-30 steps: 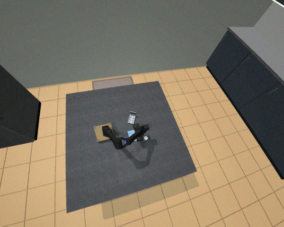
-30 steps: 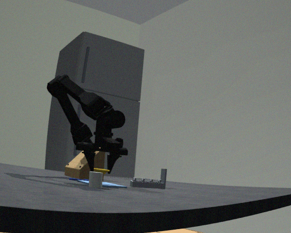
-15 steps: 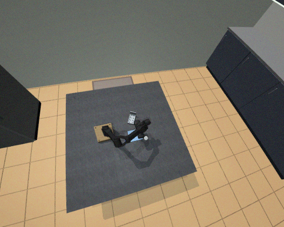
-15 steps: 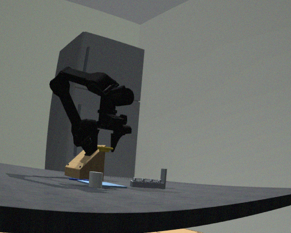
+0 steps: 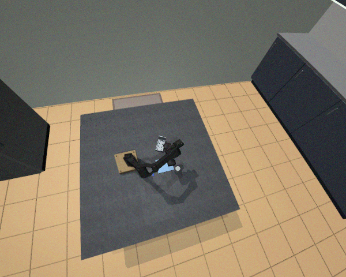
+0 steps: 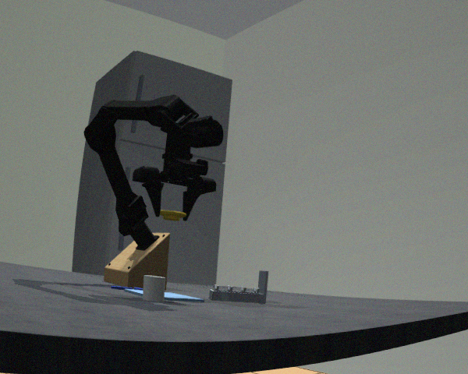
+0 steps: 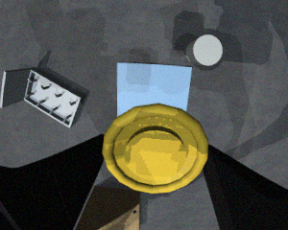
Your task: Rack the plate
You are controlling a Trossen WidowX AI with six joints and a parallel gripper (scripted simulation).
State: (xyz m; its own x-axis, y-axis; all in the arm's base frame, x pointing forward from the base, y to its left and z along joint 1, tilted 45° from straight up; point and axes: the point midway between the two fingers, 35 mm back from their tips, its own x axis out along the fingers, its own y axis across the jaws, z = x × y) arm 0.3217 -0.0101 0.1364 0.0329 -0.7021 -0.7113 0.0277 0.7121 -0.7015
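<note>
Now: the grey dish rack 210 mm to the left of my gripper tip, 160 mm below it and 20 mm behind it. The rest, counted from my gripper tip: blue spoon 180 mm below, 140 mm behind, 30 mm to the right; yellow plate 10 mm above; white cup 150 mm below, 80 mm ahead, 70 mm to the right.
</note>
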